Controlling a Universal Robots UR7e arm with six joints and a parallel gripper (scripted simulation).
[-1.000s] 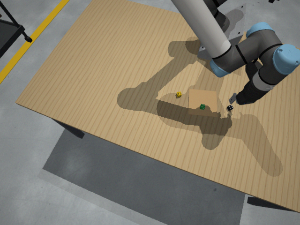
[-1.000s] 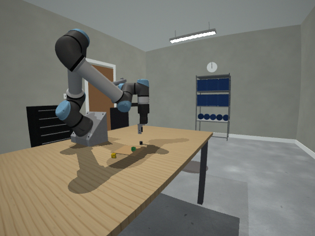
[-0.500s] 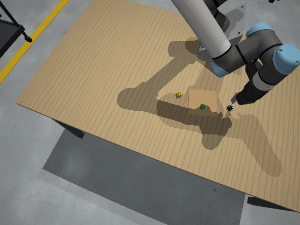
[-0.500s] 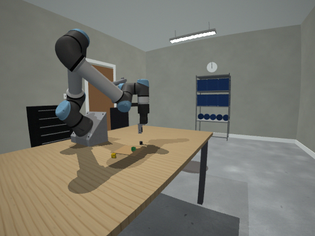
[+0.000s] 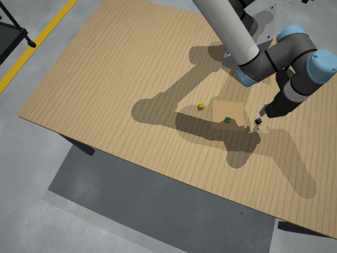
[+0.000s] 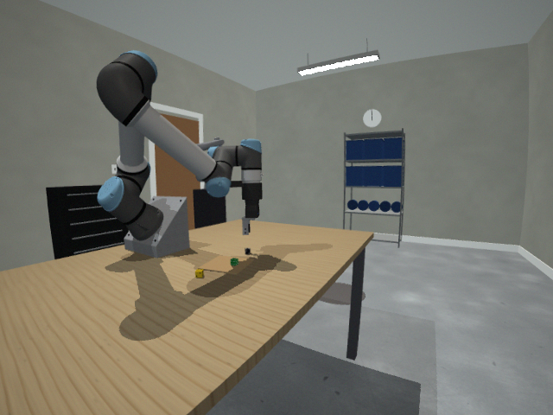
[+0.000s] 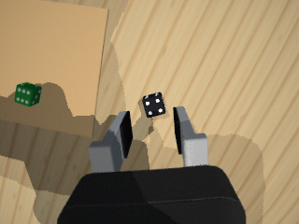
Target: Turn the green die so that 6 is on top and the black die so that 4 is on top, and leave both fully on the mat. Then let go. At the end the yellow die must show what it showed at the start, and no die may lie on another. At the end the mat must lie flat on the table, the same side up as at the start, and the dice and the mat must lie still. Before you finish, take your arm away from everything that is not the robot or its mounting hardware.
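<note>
The black die is 9 cm below my hand. From my hand the other things lie so: green die (13 cm to the right, 8 cm below, 4 cm ahead); yellow die (26 cm to the right, 9 cm below); tan mat (13 cm to the right, 9 cm below, 1 cm ahead).
</note>
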